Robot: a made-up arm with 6 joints.
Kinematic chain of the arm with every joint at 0, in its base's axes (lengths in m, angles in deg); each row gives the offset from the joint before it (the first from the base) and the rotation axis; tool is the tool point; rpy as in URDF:
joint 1: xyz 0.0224 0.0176 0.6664 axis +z
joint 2: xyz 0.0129 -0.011 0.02 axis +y
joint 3: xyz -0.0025 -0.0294 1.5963 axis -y
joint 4: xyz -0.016 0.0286 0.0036 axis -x
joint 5: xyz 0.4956 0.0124 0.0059 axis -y
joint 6: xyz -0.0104 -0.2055 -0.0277 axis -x
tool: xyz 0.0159 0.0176 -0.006 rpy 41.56 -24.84 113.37
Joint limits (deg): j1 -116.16..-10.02 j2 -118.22..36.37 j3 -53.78..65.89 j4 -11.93..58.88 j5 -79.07..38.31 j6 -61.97..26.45
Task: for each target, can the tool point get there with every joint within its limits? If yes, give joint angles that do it. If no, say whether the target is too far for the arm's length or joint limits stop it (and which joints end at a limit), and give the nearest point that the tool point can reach.
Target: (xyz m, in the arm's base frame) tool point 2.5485 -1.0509 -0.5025
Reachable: no: too far | nearest point 1.1939 -0.4779 1.5424 | short by 2.519 m
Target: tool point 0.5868 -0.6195 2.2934
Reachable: yes | joints -38.37 12.63 4.53 41.87 -59.16 -49.49
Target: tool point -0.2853 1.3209 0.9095
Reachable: yes | joints -84.79 -96.17 -35.67 1.02 -28.75 2.66
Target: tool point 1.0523 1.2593 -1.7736
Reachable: no: too far | nearest point 0.7406 1.7215 -0.2597 | short by 1.613 m
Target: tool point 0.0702 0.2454 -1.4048
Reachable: no: joint limits stop it (at a limit: joint 2, joint 3, joint 4, joint 6) | nearest point 0.2598 1.1492 0.3138 | short by 1.951 m
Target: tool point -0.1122 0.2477 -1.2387
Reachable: no: joint limits stop it (at a limit: joint 2, joint 3, joint 4, joint 6) | nearest point -0.5609 1.0148 0.3144 | short by 1.789 m
